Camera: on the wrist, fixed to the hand. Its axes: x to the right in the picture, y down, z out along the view.
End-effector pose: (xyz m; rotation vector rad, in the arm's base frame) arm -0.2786 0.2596 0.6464 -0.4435 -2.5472 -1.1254
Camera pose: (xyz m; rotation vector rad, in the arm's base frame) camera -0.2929 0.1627 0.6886 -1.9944 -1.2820 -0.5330
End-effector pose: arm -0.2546 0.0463 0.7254 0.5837 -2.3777 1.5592
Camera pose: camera -0.2520 0.1183 0.8041 1.1225 1.9596 -1.0575
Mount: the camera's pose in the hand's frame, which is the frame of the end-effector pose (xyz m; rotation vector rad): 0.0155 -0.0404 -0.0975 -0.1286 -0.0888 1.5911
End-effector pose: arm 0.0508 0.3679 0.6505 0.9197 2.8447 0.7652
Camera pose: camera -0.0029 0.3054 0.7182 -2.5764 -1.2225 -0.6899
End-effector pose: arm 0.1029 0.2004 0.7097 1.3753 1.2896 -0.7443
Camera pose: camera 0.0472 0.2914 0.7083 1.6926 -0.0854 0.3831
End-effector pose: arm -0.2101 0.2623 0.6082 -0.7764 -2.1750 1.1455
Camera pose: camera -0.1619 0.3061 0.6927 2.2260 1.1267 -1.3168
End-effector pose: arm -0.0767 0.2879 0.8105 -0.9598 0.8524 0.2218
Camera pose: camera -0.0980 0.1843 0.7968 -0.1718 1.3660 1.6659
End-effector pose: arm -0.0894 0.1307 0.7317 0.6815 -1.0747 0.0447
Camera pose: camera 0.0099 0.1460 0.6959 -0.4312 -1.4477 1.2972
